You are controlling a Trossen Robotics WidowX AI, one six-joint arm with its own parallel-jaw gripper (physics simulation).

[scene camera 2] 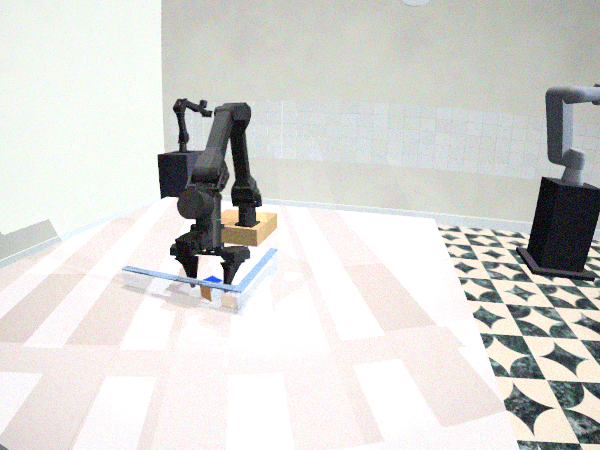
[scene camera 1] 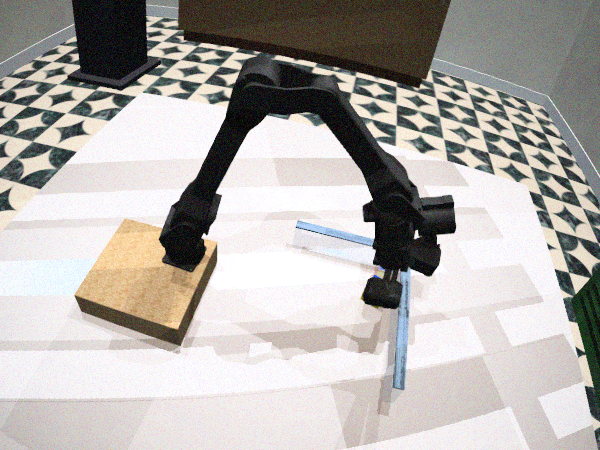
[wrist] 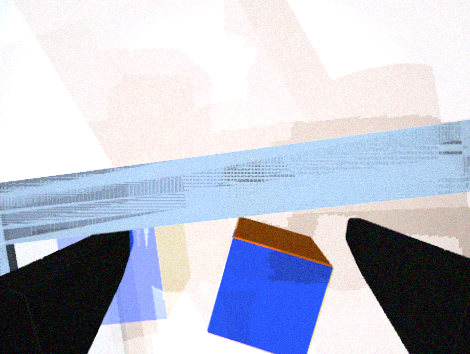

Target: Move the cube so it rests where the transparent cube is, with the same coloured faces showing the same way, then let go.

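Pixels of known places: gripper, fingertip midpoint: (wrist: 241, 229); arm's base at its link origin: (scene camera 2: 247, 223) (scene camera 1: 184, 254).
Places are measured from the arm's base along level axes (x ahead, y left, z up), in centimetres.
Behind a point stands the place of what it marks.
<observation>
The solid cube (scene camera 2: 206, 291) (wrist: 270, 295) rests on the table with blue on top and an orange side toward scene camera 2. In scene camera 1, a sliver of its yellow side shows beside a finger. The transparent cube (scene camera 2: 229, 300) (wrist: 145, 285) stands apart, to the left in the wrist view, partly hidden by the left finger. It has pale blue on top, pale yellow toward the solid cube and pale orange toward scene camera 2. The two are turned differently. My gripper (scene camera 2: 210, 285) @[x 38.2, y 9.8, z -2.6 cm] (wrist: 241, 229) @[x 38.2, y 9.8, z -2.6 cm] is open, pointing down, with its fingers on either side of the solid cube, holding nothing.
Two low clear walls with blue top edges meet at a corner near the cubes; one wall (scene camera 1: 401, 340) @[x 41.2, y -3.4, z 0.3 cm] (scene camera 2: 175, 276) @[x 40.5, y 2.5, z 0.3 cm] (wrist: 320, 172) @[x 40.6, y 7.3, z 0.3 cm] passes close to the fingers, the other (scene camera 1: 330, 233) @[x 23.8, y 16.5, z 0.3 cm] (scene camera 2: 261, 266) @[x 28.1, y 18.1, z 0.3 cm] runs toward the base side. The arm stands on a wooden block (scene camera 1: 135, 280) @[x -5.4, y -8.9, z -0.2 cm] (scene camera 2: 250, 235) @[x 4.5, y 3.2, z -2.0 cm].
</observation>
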